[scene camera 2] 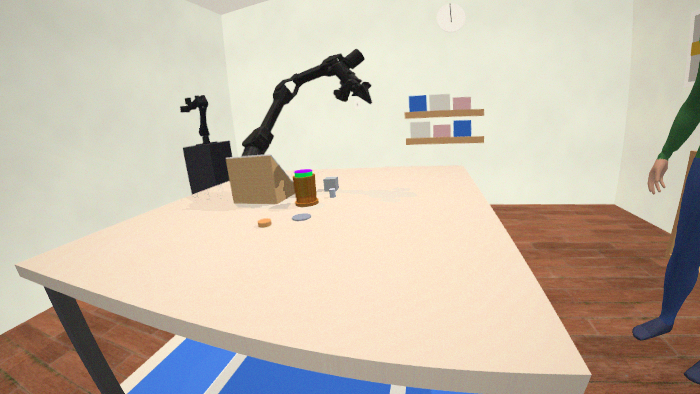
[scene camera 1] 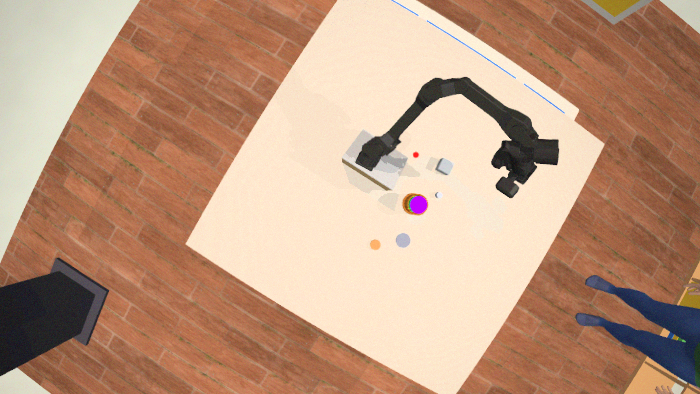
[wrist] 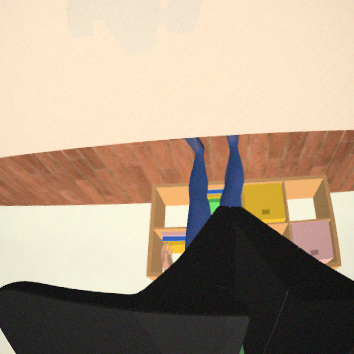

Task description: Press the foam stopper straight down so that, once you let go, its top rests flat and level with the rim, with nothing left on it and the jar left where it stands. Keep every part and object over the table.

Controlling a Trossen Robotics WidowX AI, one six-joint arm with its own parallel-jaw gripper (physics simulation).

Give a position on an orange-brown jar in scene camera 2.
At 304,182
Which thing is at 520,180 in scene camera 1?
My gripper.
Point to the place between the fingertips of my gripper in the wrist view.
At 227,218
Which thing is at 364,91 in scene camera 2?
My gripper.
